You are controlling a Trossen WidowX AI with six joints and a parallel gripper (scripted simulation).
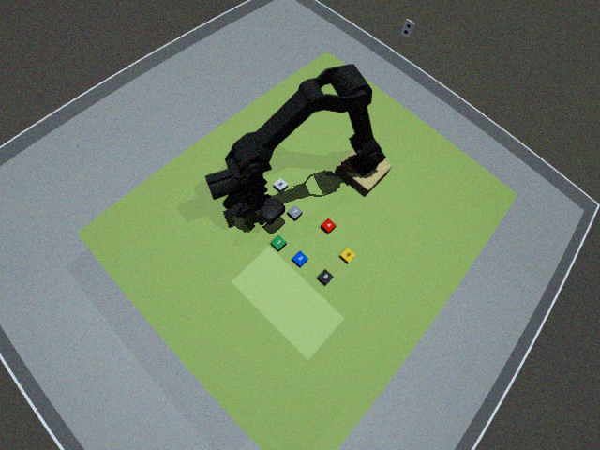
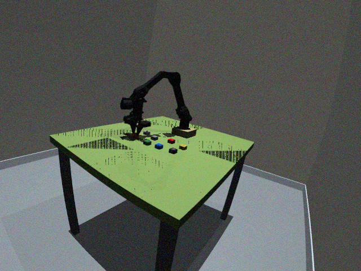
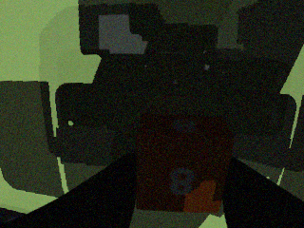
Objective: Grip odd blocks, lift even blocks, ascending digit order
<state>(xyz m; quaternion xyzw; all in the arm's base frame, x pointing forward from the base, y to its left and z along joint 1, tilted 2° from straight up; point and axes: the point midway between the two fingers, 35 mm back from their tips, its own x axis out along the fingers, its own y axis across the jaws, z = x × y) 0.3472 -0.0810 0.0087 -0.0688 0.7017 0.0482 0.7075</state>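
Now: gripper tip 1 cm past the blue block and 20 cm to the right of it. The rest, counted from my gripper tip: grey block: 8 cm behind, 8 cm to the left; then white block: 10 cm behind, 2 cm to the right; then orange block: right at my gripper tip.
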